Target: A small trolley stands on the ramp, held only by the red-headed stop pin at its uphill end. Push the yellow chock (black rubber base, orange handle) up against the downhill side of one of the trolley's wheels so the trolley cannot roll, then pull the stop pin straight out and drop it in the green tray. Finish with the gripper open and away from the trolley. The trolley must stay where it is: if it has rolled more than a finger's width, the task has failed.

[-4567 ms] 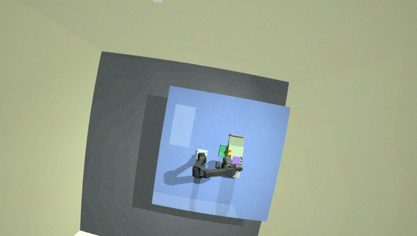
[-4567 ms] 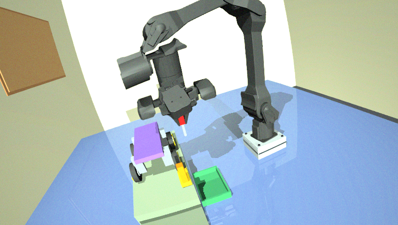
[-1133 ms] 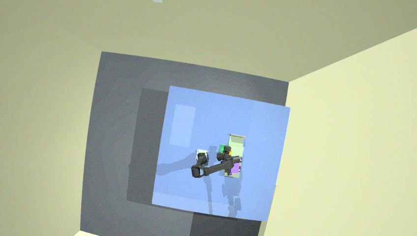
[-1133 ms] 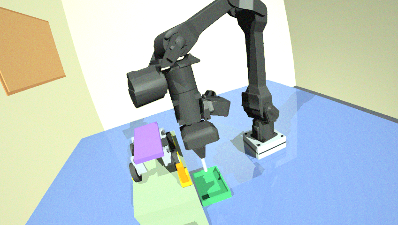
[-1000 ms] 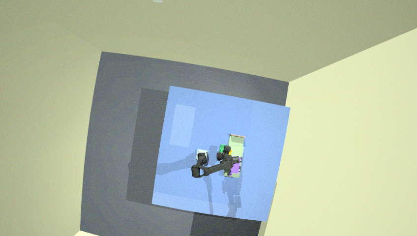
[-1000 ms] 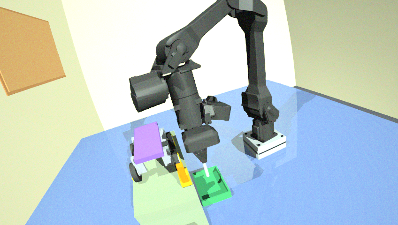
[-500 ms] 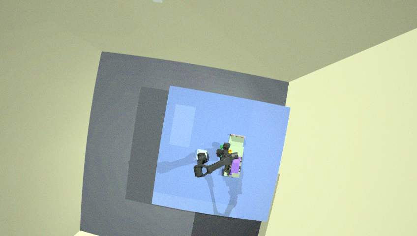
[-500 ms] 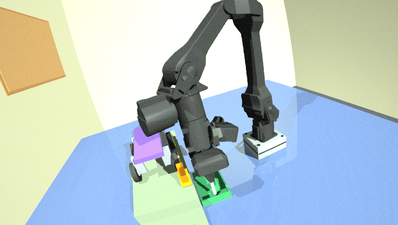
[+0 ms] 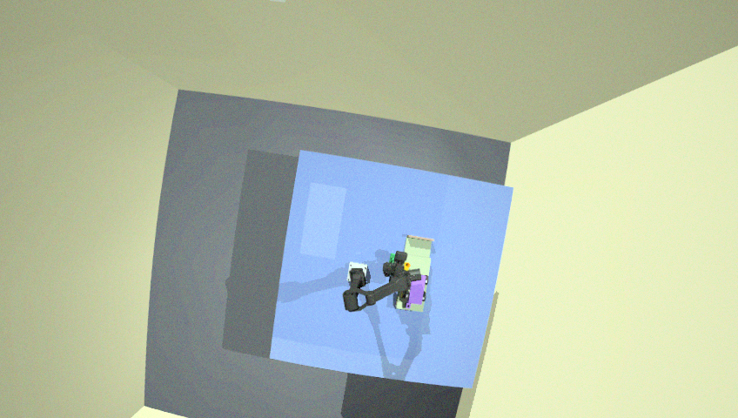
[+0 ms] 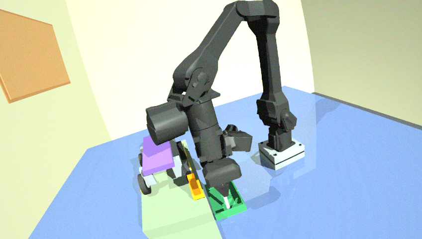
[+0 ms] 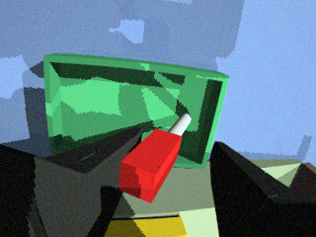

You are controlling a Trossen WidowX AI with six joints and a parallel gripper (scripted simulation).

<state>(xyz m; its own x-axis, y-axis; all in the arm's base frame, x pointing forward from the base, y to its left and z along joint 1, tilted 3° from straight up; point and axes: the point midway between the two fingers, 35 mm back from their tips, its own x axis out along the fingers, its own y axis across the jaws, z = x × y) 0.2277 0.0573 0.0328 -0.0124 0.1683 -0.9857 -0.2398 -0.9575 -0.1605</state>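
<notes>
Right now the green tray is 6 cm below my gripper tip and 2 cm to the right of it. From my gripper tip the other things lie so: red-headed stop pin right at my gripper tip; yellow chock 5 cm ahead, 3 cm to the right, 3 cm above; pale green ramp 12 cm to the right, 9 cm ahead.
</notes>
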